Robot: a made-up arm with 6 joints.
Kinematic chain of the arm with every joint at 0, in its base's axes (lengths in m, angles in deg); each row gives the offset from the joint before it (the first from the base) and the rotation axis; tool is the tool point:
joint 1: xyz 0 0 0.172 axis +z
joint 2: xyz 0 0 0 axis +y
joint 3: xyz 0 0 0.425 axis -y
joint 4: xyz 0 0 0 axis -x
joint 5: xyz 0.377 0 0 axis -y
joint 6: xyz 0 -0.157 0 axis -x
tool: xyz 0 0 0
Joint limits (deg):
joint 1: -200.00..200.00
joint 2: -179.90..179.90
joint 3: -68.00..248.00
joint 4: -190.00..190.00
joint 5: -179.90..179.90
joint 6: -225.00..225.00
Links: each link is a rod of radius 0.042 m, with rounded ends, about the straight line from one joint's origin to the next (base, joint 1, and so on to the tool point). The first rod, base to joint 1, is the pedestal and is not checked.
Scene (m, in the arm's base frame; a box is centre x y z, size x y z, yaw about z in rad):
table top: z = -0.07
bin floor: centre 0.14 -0.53 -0.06 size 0.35 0.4 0.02 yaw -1
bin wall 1: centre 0.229 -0.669 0.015 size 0.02 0.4 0.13 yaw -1
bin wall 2: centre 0.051 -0.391 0.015 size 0.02 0.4 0.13 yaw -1
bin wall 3: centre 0.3 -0.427 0.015 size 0.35 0.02 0.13 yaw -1
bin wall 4: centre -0.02 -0.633 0.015 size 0.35 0.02 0.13 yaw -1
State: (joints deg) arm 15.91 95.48 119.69 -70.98 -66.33 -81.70
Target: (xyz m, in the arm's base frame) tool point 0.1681 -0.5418 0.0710
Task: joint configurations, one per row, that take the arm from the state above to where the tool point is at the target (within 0.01 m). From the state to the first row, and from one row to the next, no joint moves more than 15 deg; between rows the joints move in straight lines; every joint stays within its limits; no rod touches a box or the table.
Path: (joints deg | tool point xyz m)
1: 4.21 87.85 104.94 -70.10 -66.33 -81.70 | 0.8301 0.0075 0.1576
2: -7.49 80.21 90.20 -69.21 -66.33 -81.70 | 0.8013 -0.1616 0.1651
3: -19.19 72.58 75.45 -68.33 -66.33 -81.70 | 0.7264 -0.3142 0.1724
4: -30.89 64.94 60.70 -67.44 -66.33 -81.70 | 0.6129 -0.4369 0.1796
5: -42.59 57.31 45.95 -66.56 -66.33 -81.70 | 0.4723 -0.5190 0.1861
6: -54.29 49.68 31.21 -65.67 -66.33 -81.70 | 0.3189 -0.5544 0.1919
7: -65.99 42.04 16.46 -64.79 -66.33 -81.70 | 0.1681 -0.5418 0.1967
8: -66.02 55.47 18.09 -64.90 -66.33 -81.70 | 0.1681 -0.5418 0.0711

